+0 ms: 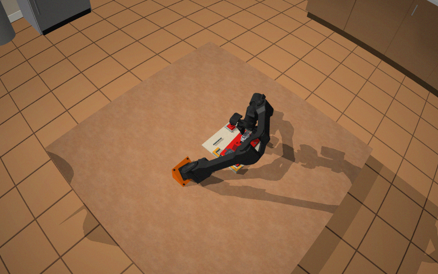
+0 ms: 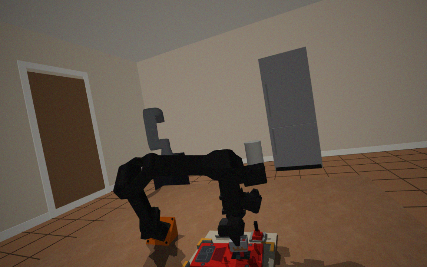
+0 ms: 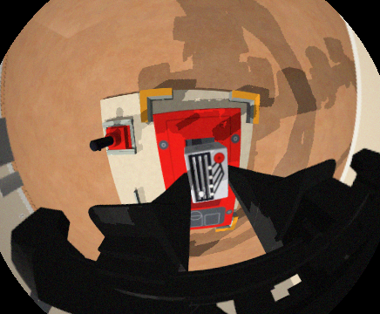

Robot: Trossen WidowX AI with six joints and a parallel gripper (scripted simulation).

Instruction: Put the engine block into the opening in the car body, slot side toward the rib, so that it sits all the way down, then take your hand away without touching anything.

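My gripper tip is now 10 mm above the grey engine block.
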